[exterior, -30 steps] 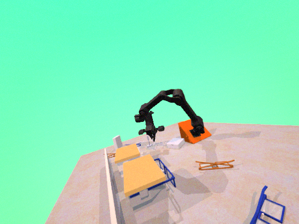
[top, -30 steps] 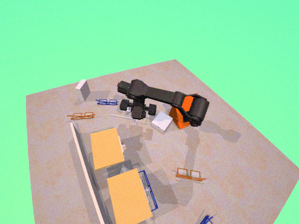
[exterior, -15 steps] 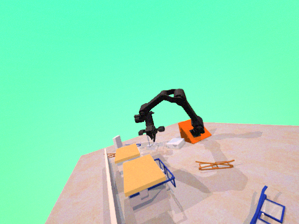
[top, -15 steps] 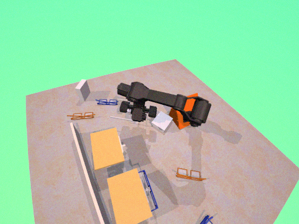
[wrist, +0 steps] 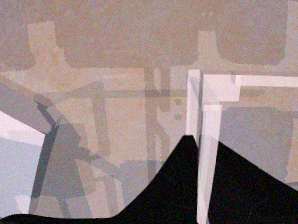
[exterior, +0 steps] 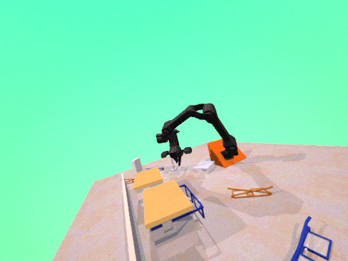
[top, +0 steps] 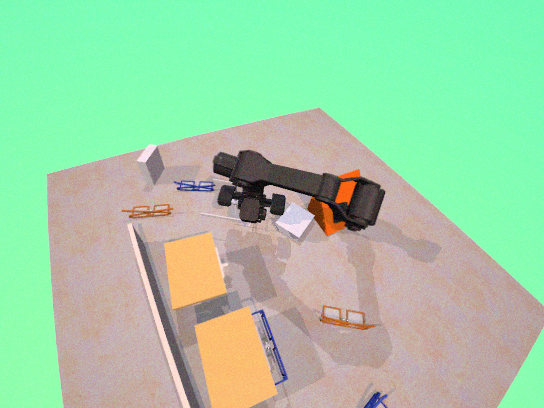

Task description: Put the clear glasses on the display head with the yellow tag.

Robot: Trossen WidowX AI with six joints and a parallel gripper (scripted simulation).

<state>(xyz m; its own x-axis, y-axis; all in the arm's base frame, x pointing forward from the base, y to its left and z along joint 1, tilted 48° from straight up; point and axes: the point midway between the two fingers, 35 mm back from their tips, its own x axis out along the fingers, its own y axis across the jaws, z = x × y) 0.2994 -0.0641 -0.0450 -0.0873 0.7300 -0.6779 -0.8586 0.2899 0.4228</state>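
Now: the white peg 12 cm to the right of my gripper tip, 4 cm below it and 1 cm ahead of it. Also, from my gripper tip: long white rail 29 cm ahead, 25 cm to the left.
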